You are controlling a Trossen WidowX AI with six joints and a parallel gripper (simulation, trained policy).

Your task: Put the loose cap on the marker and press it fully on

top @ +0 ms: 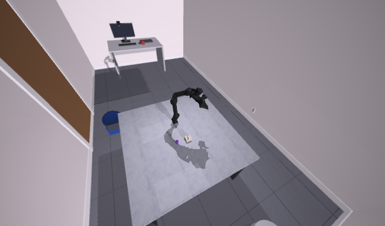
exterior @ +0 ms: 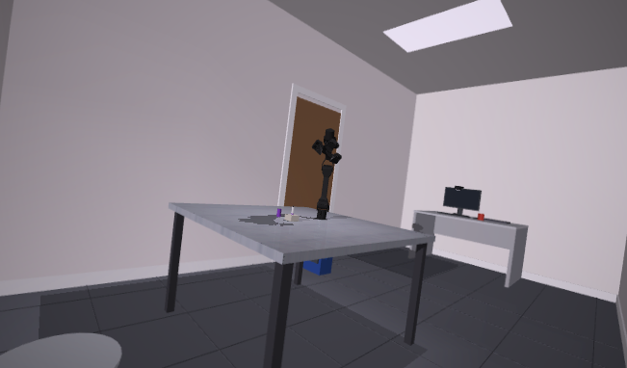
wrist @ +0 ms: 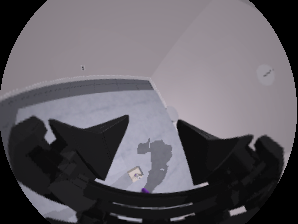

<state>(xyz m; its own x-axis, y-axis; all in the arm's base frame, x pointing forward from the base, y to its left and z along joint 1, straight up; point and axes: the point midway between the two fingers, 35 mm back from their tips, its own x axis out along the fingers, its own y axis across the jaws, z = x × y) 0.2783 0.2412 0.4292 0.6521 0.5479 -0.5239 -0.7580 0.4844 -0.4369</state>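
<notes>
Now: the purple cap 380 mm below my gripper tip, 360 mm to the right of it and 10 mm ahead of it. From my gripper tip the other things lie so: beige holder block (390 mm below, 220 mm to the right, 10 mm ahead); then marker (340 mm below, 220 mm to the right, 10 mm ahead).
</notes>
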